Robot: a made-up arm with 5 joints.
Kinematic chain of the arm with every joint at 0, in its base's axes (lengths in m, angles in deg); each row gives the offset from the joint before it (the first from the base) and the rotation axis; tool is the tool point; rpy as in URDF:
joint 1: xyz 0 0 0.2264 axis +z
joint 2: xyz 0 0 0 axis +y
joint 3: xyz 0.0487 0 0.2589 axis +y
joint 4: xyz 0.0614 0 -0.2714 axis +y
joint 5: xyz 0.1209 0 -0.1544 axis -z
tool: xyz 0 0 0 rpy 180 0 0
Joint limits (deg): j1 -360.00..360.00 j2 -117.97..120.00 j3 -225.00..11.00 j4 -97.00..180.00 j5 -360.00..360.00
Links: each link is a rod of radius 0.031 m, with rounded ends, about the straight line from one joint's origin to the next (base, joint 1, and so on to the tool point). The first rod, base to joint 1, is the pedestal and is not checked.
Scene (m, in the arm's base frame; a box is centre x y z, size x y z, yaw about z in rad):
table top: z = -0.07
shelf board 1: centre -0 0.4 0.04 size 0.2 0.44 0.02 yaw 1.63
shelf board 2: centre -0 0.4 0.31 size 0.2 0.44 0.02 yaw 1.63
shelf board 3: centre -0 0.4 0.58 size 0.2 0.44 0.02 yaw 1.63
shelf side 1: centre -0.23 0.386 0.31 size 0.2 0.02 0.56 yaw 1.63
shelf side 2: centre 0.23 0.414 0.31 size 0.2 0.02 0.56 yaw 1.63
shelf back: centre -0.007 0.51 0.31 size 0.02 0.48 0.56 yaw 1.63
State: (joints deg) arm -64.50 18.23 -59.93 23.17 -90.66
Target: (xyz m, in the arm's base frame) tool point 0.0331 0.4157 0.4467
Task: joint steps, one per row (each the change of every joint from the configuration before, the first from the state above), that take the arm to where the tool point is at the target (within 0.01 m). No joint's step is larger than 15 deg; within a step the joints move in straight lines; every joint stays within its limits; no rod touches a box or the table.
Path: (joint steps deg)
1: 13.89 -9.71 2.68 4.75 0.00
2: 13.88 -9.71 2.68 4.75 0.00
3: 13.89 -9.72 2.68 4.75 0.00
4: 13.88 -9.71 2.68 4.75 0.00
5: 13.89 -9.71 2.68 4.75 0.00
6: 13.88 -9.71 2.68 4.75 0.00
7: 13.89 -9.71 2.68 4.74 0.00
8: 13.88 -9.72 2.68 4.75 0.00
9: 13.89 -9.71 2.69 4.75 0.00
10: 13.88 -9.71 2.68 4.75 0.00
11: 2.78 14.00 -4.46 -10.69 0.00
12: 2.77 14.01 -4.45 -10.70 0.00
13: 2.77 14.00 -4.46 -10.70 0.00
14: 2.78 14.00 -4.45 -10.69 0.00

